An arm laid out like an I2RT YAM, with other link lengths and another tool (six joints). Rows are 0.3 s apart.
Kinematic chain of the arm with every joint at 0, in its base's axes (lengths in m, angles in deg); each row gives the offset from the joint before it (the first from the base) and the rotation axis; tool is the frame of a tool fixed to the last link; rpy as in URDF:
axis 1: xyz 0 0 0.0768 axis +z
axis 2: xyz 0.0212 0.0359 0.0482 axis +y
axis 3: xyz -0.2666 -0.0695 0 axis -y
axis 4: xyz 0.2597 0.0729 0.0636 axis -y
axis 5: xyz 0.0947 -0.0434 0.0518 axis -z
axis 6: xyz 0.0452 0 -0.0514 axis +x
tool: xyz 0.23 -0.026 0.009 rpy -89.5 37 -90
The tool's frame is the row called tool.
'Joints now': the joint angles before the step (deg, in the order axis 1, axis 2, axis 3, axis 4, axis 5, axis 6). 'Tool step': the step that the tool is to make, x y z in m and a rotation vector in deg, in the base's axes. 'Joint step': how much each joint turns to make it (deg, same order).
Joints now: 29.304, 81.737, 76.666, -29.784, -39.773, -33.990
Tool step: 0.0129, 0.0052, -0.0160, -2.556, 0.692, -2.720
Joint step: 1.939, 2.256, 1.298, -0.030, 4.875, 1.482
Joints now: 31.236, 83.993, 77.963, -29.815, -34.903, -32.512
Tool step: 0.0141, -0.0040, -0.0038, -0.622, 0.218, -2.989
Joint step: 0.158, 0.683, 0.269, 0.893, 2.803, 1.790
